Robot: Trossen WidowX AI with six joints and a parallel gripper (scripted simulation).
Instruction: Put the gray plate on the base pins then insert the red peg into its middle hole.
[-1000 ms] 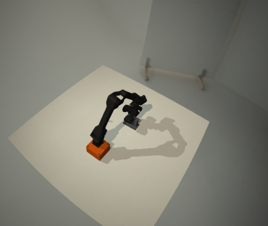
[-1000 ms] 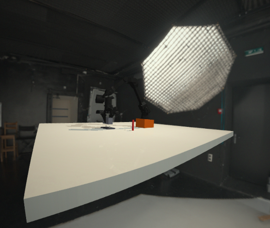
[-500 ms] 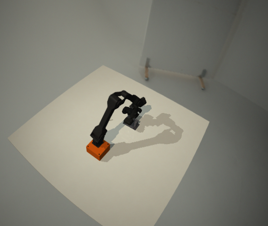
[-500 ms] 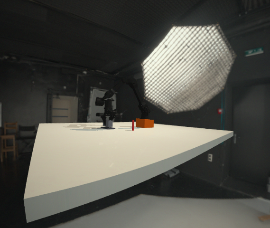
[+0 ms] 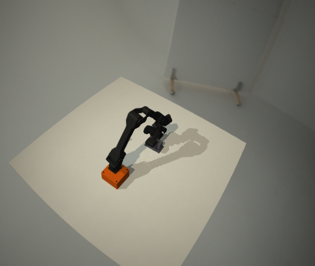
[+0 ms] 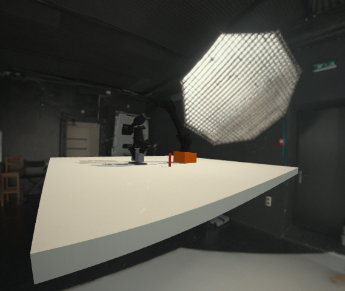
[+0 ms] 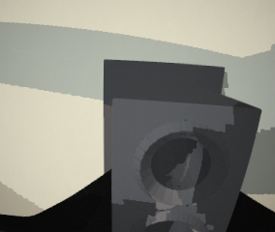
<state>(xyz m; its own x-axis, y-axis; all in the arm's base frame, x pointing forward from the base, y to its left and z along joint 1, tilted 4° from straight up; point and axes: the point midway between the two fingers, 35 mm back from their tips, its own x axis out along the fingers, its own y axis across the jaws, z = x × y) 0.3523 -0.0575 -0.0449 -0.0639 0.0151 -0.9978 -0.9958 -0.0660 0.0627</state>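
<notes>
Now: the dark flat base 20 mm below my gripper tip. Also, from my gripper tip: gray plate (20 mm above); red peg (120 mm behind, 190 mm to the left, 20 mm above).
</notes>
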